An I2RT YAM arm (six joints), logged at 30 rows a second.
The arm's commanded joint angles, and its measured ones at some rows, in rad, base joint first. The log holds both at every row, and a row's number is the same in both.
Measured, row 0: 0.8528 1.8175 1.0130 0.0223 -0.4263 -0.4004
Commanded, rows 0 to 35: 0.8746 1.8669 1.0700 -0.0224 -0.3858 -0.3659; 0.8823 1.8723 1.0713 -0.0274 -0.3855 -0.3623; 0.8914 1.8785 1.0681 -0.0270 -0.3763 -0.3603; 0.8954 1.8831 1.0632 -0.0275 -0.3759 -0.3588; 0.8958 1.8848 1.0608 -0.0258 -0.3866 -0.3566; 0.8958 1.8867 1.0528 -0.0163 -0.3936 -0.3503; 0.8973 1.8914 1.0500 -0.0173 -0.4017 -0.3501; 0.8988 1.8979 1.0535 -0.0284 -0.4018 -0.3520; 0.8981 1.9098 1.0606 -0.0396 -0.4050 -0.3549; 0.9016 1.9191 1.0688 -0.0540 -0.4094 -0.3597; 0.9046 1.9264 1.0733 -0.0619 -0.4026 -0.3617; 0.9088 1.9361 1.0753 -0.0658 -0.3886 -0.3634; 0.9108 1.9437 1.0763 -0.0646 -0.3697 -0.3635; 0.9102 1.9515 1.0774 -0.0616 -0.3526 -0.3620; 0.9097 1.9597 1.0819 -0.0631 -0.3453 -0.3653; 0.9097 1.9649 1.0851 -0.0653 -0.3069 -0.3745; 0.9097 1.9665 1.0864 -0.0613 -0.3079 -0.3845; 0.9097 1.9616 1.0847 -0.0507 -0.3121 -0.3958; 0.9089 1.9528 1.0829 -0.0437 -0.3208 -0.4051; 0.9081 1.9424 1.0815 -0.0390 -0.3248 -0.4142; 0.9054 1.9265 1.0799 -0.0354 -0.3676 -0.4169; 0.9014 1.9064 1.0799 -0.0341 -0.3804 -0.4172; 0.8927 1.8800 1.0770 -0.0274 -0.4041 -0.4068; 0.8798 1.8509 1.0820 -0.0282 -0.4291 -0.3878; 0.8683 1.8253 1.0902 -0.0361 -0.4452 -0.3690; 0.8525 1.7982 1.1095 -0.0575 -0.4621 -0.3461; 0.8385 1.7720 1.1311 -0.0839 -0.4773 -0.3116; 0.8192 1.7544 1.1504 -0.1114 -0.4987 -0.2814; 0.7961 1.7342 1.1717 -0.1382 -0.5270 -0.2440; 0.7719 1.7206 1.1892 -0.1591 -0.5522 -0.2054; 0.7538 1.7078 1.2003 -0.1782 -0.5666 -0.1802; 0.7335 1.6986 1.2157 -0.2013 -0.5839 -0.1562; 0.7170 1.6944 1.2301 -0.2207 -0.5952 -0.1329; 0.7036 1.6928 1.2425 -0.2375 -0.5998 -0.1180; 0.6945 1.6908 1.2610 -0.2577 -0.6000 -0.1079; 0.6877 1.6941 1.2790 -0.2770 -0.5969 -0.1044
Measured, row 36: 0.6964 1.6932 1.2472 -0.1925 -0.5354 -0.1825
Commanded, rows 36 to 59: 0.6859 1.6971 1.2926 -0.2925 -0.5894 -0.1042; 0.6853 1.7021 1.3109 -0.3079 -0.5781 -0.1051; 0.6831 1.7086 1.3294 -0.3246 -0.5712 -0.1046; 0.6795 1.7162 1.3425 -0.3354 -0.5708 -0.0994; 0.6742 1.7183 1.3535 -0.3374 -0.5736 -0.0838; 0.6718 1.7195 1.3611 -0.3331 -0.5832 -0.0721; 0.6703 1.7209 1.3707 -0.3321 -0.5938 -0.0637; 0.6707 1.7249 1.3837 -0.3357 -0.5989 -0.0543; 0.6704 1.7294 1.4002 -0.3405 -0.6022 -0.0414; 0.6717 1.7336 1.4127 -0.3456 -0.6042 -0.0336; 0.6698 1.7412 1.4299 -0.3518 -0.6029 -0.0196; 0.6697 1.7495 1.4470 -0.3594 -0.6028 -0.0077; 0.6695 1.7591 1.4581 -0.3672 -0.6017 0.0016; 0.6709 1.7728 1.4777 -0.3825 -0.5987 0.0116; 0.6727 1.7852 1.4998 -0.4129 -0.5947 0.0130; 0.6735 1.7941 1.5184 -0.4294 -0.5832 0.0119; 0.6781 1.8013 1.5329 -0.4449 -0.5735 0.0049; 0.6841 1.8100 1.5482 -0.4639 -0.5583 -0.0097; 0.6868 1.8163 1.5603 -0.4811 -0.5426 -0.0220; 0.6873 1.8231 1.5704 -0.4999 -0.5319 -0.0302; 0.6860 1.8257 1.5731 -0.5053 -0.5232 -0.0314; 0.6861 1.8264 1.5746 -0.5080 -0.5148 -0.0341; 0.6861 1.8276 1.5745 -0.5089 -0.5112 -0.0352; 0.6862 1.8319 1.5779 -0.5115 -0.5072 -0.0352
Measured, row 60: 0.6827 1.8305 1.5360 -0.4938 -0.5194 -0.0246
